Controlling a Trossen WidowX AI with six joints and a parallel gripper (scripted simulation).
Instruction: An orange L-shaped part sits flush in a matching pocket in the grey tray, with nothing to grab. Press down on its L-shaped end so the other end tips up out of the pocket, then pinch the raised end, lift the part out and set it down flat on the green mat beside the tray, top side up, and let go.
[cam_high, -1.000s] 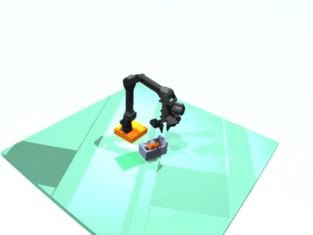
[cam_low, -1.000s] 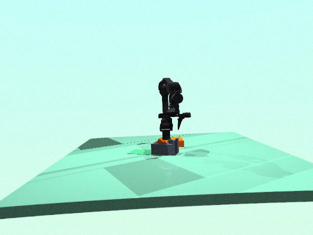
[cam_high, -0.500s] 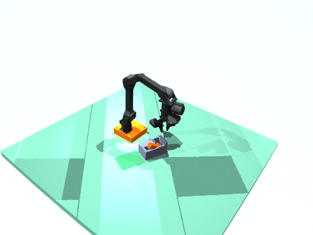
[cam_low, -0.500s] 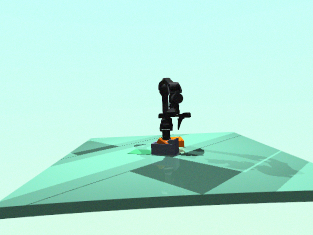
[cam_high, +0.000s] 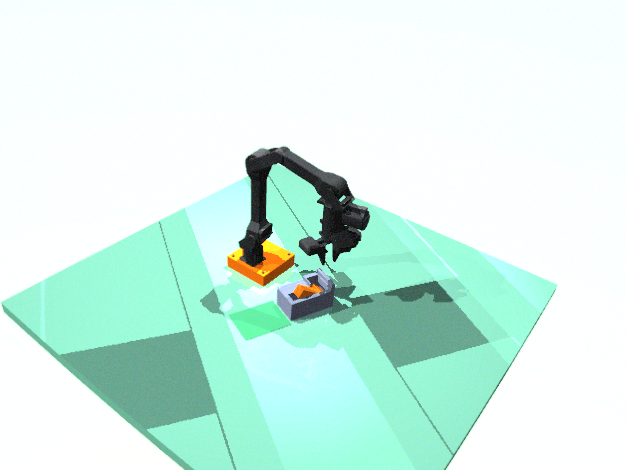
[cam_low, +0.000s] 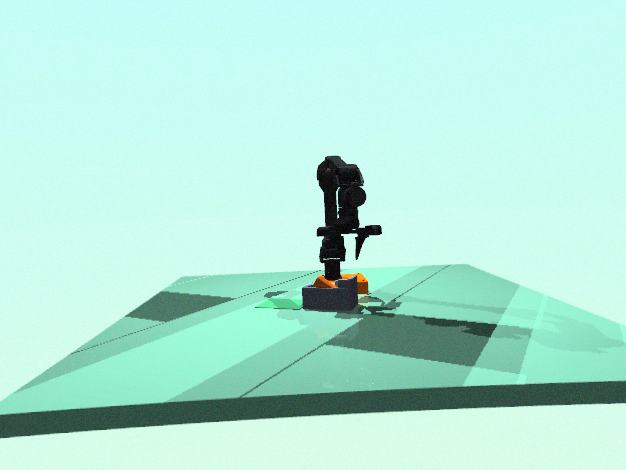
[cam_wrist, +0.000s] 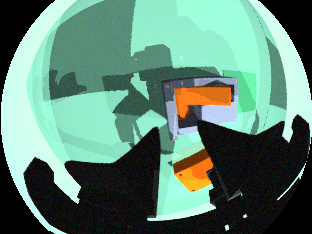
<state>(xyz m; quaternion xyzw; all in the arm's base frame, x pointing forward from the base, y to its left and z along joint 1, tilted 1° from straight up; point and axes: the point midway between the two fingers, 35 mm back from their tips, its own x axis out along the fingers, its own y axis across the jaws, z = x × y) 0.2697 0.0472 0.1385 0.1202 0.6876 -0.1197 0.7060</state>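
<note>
Now: the orange L-shaped part 2 cm behind my gripper tip, 4 cm to the right of it and 10 cm below it. Round my gripper tip: green mat 8 cm behind, 21 cm to the right, 16 cm below.
</note>
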